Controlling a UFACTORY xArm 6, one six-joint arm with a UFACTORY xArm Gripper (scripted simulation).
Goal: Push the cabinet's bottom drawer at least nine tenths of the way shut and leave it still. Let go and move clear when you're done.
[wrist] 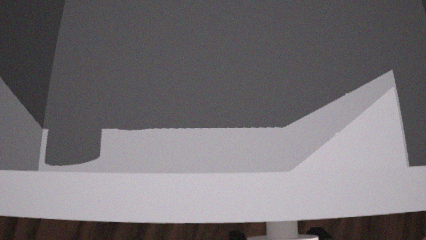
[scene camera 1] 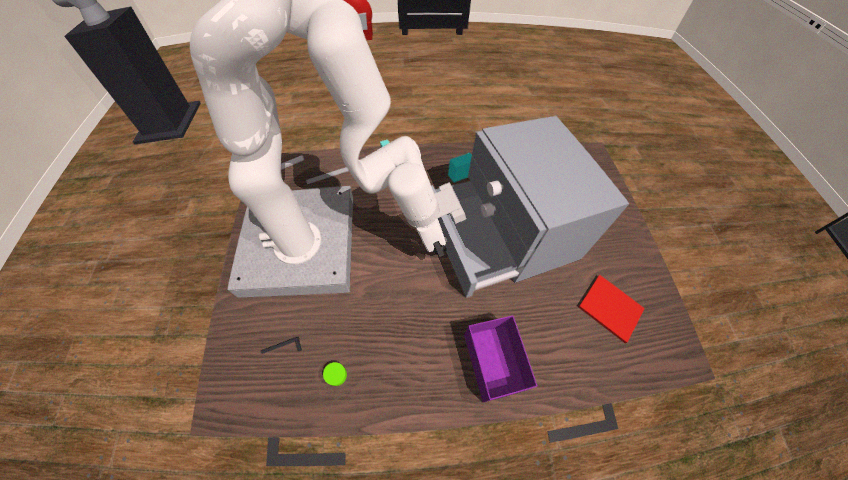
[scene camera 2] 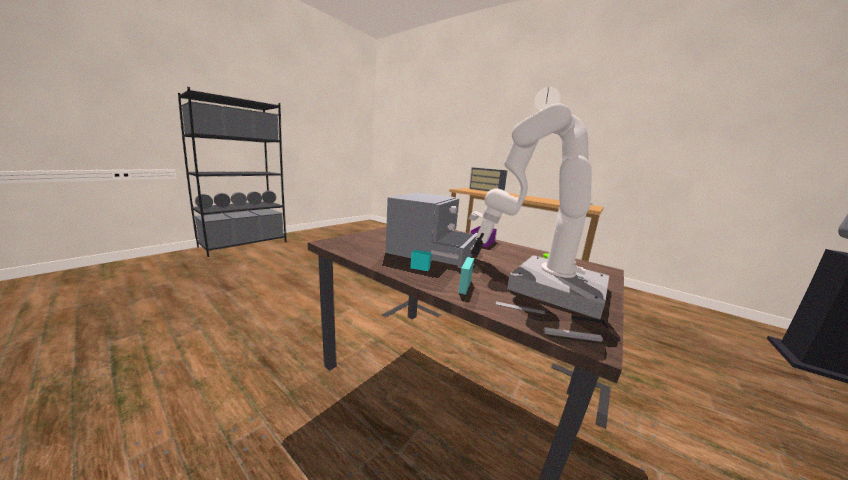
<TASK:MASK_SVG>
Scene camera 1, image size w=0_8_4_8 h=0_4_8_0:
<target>purple box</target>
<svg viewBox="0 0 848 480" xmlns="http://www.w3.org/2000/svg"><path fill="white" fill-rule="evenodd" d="M513 315L470 325L464 334L483 402L537 387Z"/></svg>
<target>red flat block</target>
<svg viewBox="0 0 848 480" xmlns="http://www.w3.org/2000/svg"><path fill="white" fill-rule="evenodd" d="M599 275L579 305L579 308L621 341L627 343L644 308Z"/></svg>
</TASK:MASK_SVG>
